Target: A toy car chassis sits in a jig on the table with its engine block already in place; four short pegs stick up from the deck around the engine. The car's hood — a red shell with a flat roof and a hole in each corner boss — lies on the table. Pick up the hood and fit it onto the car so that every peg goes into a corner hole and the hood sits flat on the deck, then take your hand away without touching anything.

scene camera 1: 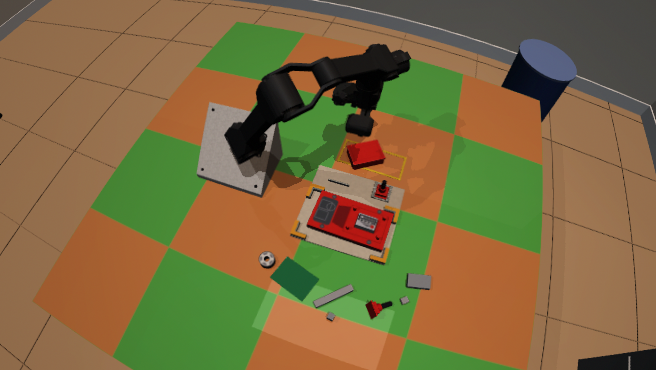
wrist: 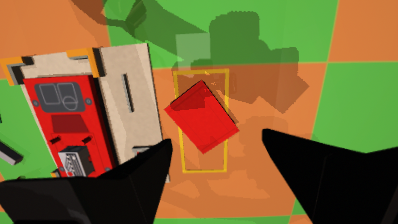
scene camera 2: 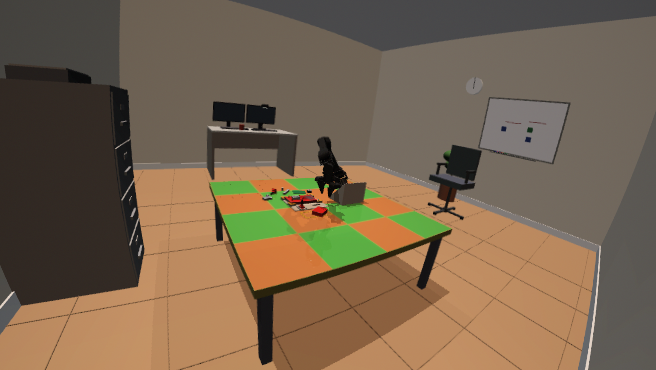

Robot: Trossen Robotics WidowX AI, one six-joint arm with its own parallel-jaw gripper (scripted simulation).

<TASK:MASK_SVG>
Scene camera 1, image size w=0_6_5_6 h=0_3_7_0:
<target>my gripper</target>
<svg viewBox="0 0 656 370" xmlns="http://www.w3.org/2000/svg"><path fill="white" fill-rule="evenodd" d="M383 81L381 81L380 87L373 91L362 90L354 83L341 83L336 86L332 94L332 101L336 106L345 106L346 103L351 103L352 108L357 107L361 109L360 114L352 113L349 115L345 129L347 133L355 134L359 137L369 137L371 135L374 120L369 116L372 110L377 108L384 86Z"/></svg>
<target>red hood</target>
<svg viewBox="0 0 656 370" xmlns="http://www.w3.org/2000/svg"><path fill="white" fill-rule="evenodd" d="M377 140L346 146L347 155L354 170L379 165L384 162L385 156Z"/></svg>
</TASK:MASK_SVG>
